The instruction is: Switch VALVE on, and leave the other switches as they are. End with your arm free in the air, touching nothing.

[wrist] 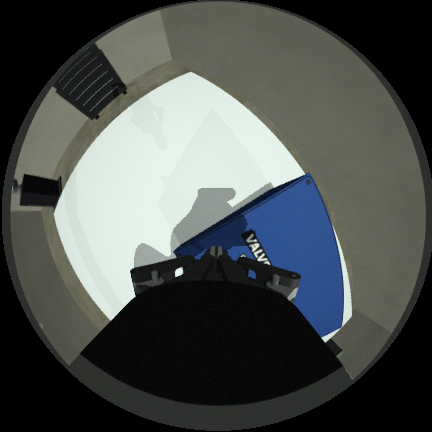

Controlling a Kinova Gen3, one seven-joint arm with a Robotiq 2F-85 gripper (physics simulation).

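A blue switch box (305, 240) lies at the lower right of the wrist view, partly behind my gripper. A black label with white letters reading VALVE (256, 248) sits on its face; its last letter is partly covered by my finger linkage. A small piece of white marking shows beside the label, just above the right linkage. The VALVE switch itself and the other switches are hidden behind my gripper. My gripper (215, 252) is shut and empty, its tips over the near part of the box; whether they touch anything cannot be told.
The box stands on a white table top (110, 165), with shadows of the arm across it. A black slatted object (90, 81) is at the upper left beyond the table edge. A black block-shaped object (40, 190) is at the left edge. A small dark object (334, 347) shows at the lower right.
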